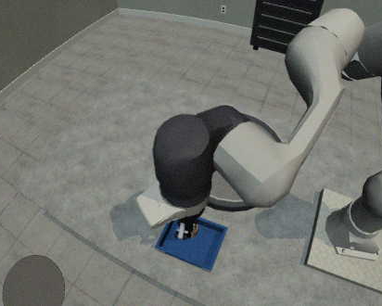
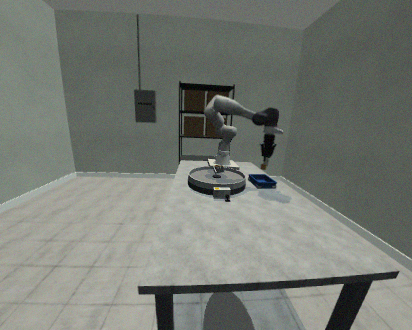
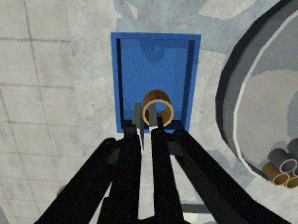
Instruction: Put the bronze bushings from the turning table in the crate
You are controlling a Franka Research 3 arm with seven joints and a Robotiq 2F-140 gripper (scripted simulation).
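Right now the blue crate is 16 cm below my hand and 1 cm to the right of it. From my hand the other things lie so: round grey turning table 37 cm to the right, 13 cm below, 1 cm ahead.
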